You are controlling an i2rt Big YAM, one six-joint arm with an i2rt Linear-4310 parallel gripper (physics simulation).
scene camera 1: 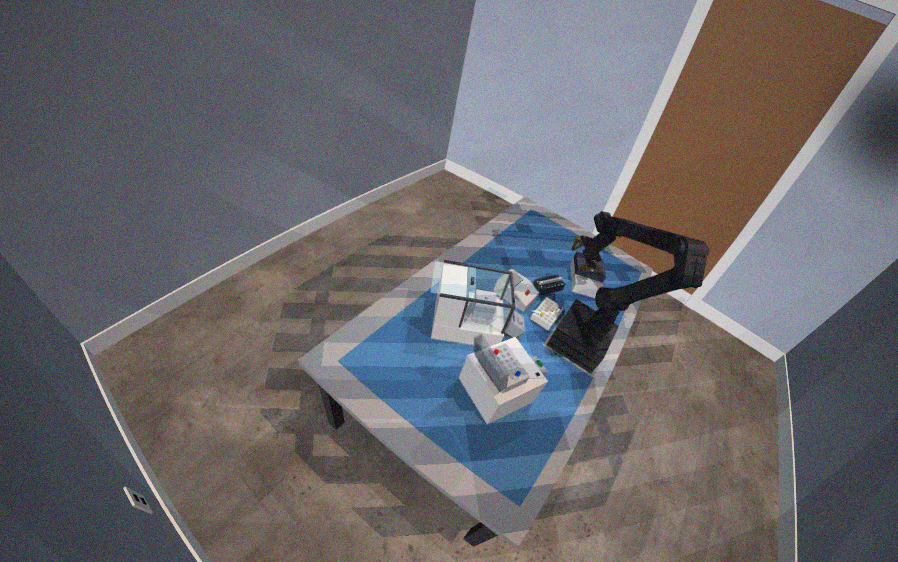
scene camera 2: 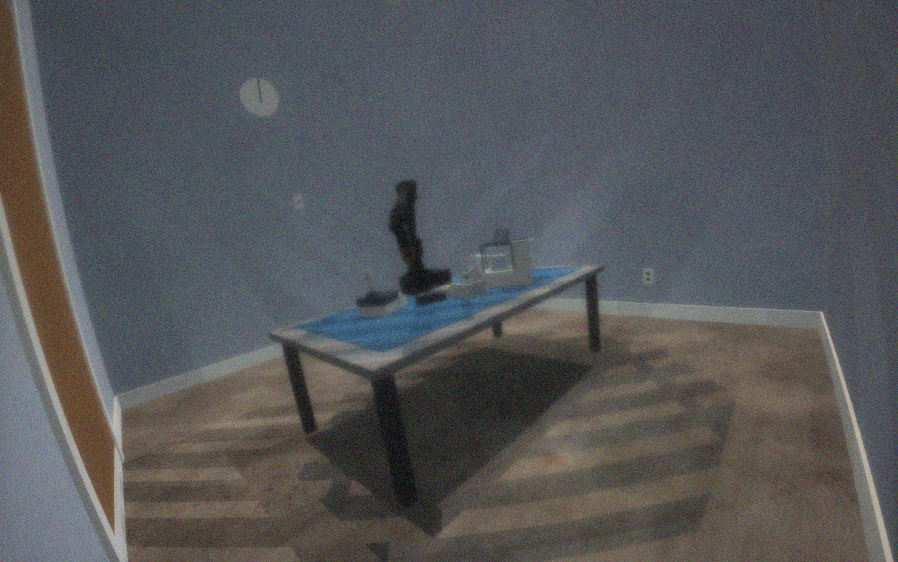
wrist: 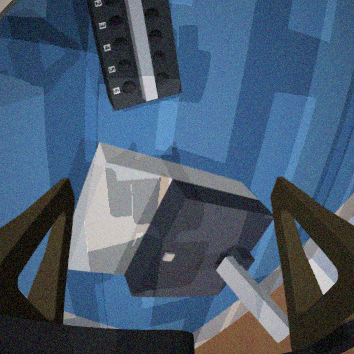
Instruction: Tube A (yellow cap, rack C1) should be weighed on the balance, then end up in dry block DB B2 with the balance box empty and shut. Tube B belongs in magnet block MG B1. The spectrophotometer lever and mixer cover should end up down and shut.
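My gripper [scene camera 1: 580, 255] [wrist: 173, 187] is open and empty, above the spectrophotometer [scene camera 1: 585, 283] [scene camera 2: 377, 309] [wrist: 195, 240]. This white box with a dark top lies between and beyond the fingertips in the wrist view. Its pale lever [scene camera 2: 368, 281] [wrist: 252, 299] stands raised. Tube A's yellow cap [scene camera 1: 541, 313] and the small purple cap [scene camera 1: 559, 308] show at the white rack [scene camera 1: 548, 323]. The black magnet block [scene camera 1: 548, 284] [wrist: 150, 92] has a pale central bar; no tube shows in its visible holes. The dark-framed clear balance box [scene camera 1: 473, 301] [scene camera 2: 498, 258] stands left; its door state is unclear.
A white device with a red display [scene camera 1: 524, 296] stands between balance and magnet block. A large white device [scene camera 1: 506, 387] with a keypad stands nearer the front. A small grey unit [scene camera 1: 514, 324] sits beside the balance. The arm base [scene camera 1: 576, 337] is right of the rack.
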